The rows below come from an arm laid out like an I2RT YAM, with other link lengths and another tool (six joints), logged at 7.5 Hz.
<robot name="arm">
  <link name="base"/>
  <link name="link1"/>
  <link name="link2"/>
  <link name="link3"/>
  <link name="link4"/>
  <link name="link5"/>
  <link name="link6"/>
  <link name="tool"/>
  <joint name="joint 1" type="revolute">
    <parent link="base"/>
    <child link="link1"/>
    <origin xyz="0 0 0.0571" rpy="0 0 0"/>
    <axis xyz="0 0 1"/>
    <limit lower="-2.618" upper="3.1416"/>
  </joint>
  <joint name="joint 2" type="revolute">
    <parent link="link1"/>
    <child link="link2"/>
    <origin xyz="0.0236 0.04 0.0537" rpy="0 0 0"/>
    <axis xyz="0 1 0"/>
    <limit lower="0" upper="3.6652"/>
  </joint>
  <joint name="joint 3" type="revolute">
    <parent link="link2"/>
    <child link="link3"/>
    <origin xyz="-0.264 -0.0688 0" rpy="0 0 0"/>
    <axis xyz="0 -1 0"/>
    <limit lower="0" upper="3.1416"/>
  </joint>
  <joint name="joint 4" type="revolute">
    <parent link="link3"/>
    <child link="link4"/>
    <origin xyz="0.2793 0.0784 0.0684" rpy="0 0 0"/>
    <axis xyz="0 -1 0"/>
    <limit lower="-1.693" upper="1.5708"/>
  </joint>
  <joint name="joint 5" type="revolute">
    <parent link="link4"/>
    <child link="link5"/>
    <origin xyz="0.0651 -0.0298 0.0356" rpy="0 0 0"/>
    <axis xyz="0 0 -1"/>
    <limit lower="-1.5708" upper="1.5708"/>
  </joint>
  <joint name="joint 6" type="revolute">
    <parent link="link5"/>
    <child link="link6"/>
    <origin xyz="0.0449 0 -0.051" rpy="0 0 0"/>
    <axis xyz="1 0 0"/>
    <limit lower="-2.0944" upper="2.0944"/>
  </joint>
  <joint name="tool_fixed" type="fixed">
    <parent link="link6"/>
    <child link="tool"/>
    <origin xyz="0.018 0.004 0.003" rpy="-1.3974 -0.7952 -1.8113"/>
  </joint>
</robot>
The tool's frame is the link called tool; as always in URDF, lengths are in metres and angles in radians.
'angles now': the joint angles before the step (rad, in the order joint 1, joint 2, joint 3, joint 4, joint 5, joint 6). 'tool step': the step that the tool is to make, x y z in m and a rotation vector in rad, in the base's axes. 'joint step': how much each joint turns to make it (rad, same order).
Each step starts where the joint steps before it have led.
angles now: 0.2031, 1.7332, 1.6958, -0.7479, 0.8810, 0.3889
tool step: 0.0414, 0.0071, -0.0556, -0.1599, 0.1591, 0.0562
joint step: 0.0004, 0.1572, 0.0000, 0.1309, 0.0504, -0.2056
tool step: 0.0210, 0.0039, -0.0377, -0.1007, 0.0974, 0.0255
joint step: 0.0020, 0.0985, 0.0002, 0.0822, 0.0416, -0.1223
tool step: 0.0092, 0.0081, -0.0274, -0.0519, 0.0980, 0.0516
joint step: 0.0117, 0.0619, 0.0000, 0.0281, -0.0039, -0.0883
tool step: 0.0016, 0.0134, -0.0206, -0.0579, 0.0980, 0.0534
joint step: 0.0263, 0.0434, -0.0005, -0.0021, 0.0091, -0.0756
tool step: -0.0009, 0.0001, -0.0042, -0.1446, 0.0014, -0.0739
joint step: 0.0120, 0.0254, 0.0002, 0.0203, 0.1631, -0.0368
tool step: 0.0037, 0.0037, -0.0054, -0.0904, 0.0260, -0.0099
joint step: 0.0094, 0.0239, 0.0000, 0.0614, 0.0750, -0.0929
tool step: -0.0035, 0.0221, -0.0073, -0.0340, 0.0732, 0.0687
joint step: 0.0442, 0.0130, -0.0026, 0.0066, -0.0065, -0.0756
